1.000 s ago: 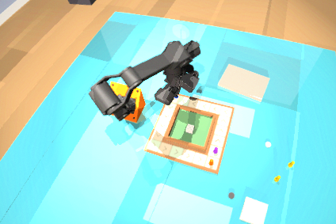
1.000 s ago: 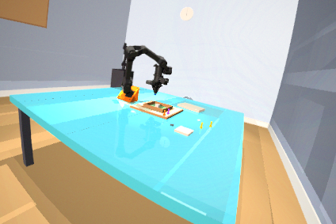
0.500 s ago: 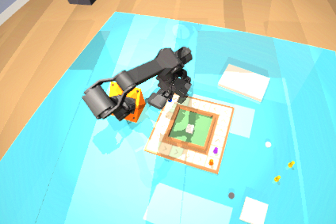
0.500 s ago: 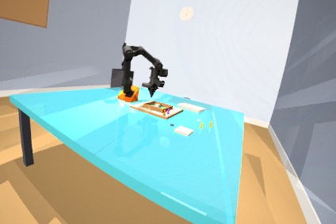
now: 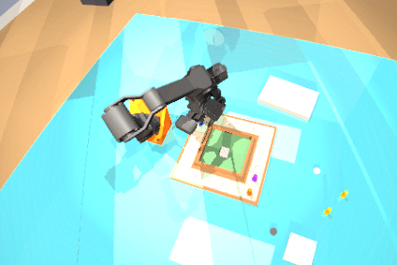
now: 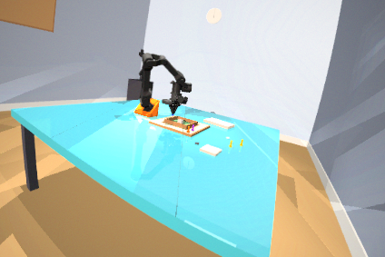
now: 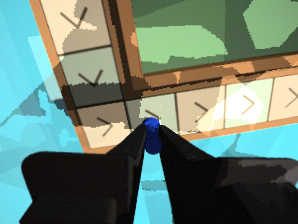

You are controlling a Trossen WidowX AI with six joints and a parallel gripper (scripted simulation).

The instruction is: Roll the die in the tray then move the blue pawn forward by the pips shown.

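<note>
Now: gripper tip 10 mm below the blue pawn. The rest, counted from my gripper tip: green tray 110 mm ahead, 70 mm to the right, 30 mm below; then purple pawn 220 mm ahead, 140 mm to the right, 10 mm below; then white die 110 mm ahead, 90 mm to the right, 10 mm below.
</note>
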